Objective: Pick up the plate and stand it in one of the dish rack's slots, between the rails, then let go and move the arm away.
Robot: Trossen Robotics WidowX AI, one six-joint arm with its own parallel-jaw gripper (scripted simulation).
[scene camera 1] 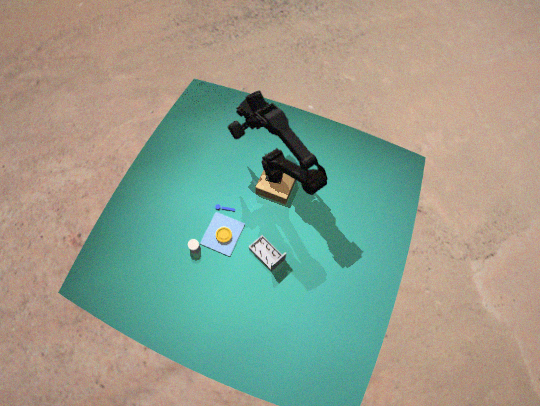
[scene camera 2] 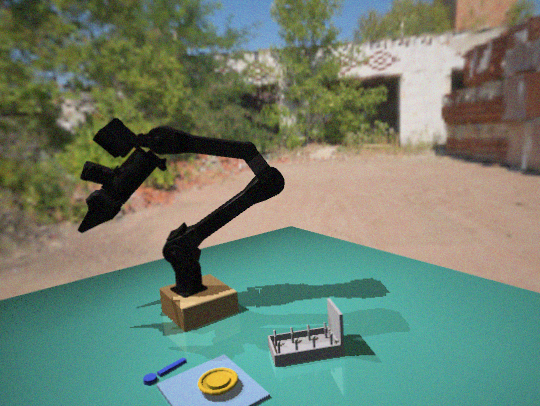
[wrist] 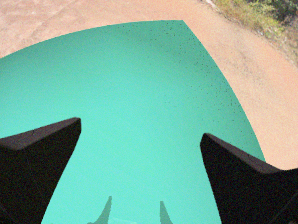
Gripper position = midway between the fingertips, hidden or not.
My gripper [scene camera 2: 84, 226] is open, holding nothing. I also see a grey dish rack [scene camera 2: 293, 347].
My gripper also shows in the wrist view [wrist: 142, 132]. The wrist view does not show the grey dish rack: it is out of frame.
